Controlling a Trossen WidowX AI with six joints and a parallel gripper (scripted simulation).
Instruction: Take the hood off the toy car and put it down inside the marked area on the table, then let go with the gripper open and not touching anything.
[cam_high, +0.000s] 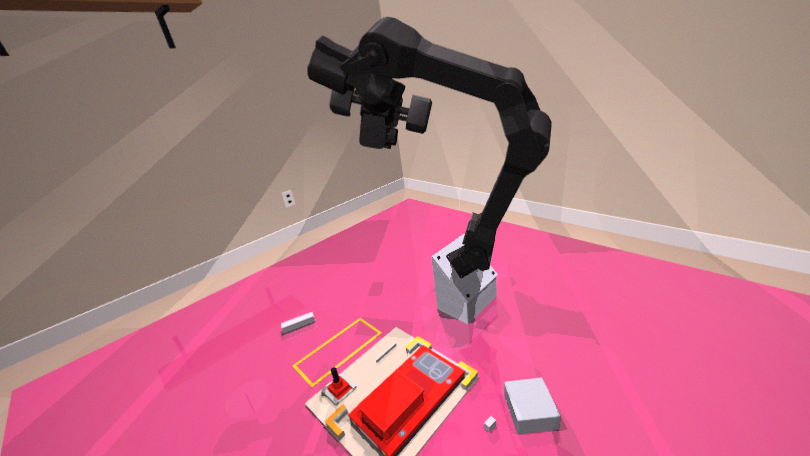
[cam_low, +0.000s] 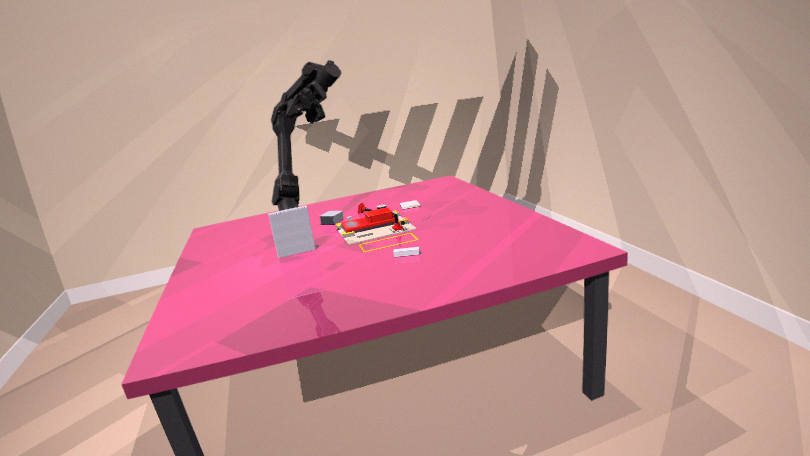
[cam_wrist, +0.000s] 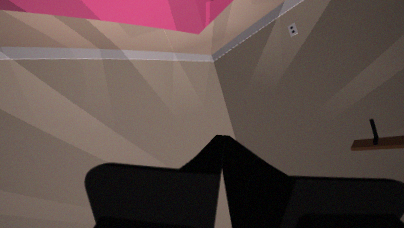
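Right now my gripper tip is 26 cm short of the hood, 24 cm to the right of it and 43 cm above it. Round my gripper tip: small cube (16 cm ahead, 38 cm to the left, 46 cm below); white bar (28 cm ahead, 13 cm to the right, 46 cm below).
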